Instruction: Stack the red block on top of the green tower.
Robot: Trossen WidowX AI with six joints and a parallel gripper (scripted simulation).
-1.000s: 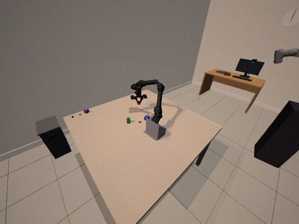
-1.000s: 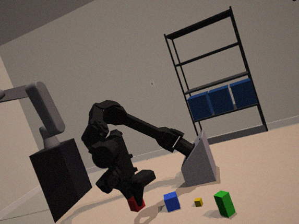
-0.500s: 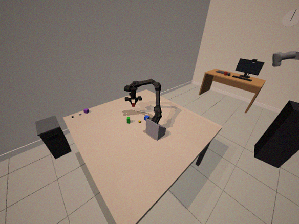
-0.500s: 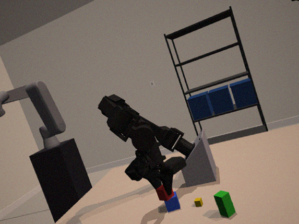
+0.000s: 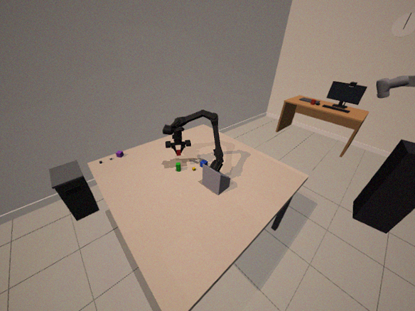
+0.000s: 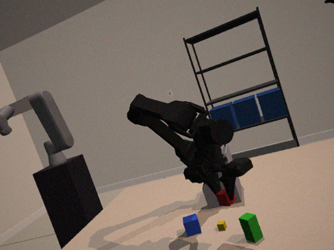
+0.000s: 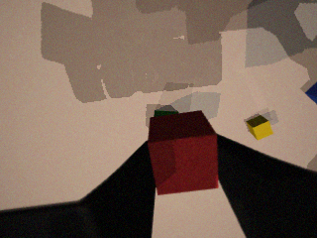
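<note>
My gripper tip is 120 mm past the small yellow block, 120 mm above it and 50 mm to the left of it. Also, from my gripper tip: purple block: 510 mm ahead, 240 mm to the left, 110 mm below; then blue block: 140 mm to the right, 140 mm behind, 110 mm below; then red block: 10 mm above.
</note>
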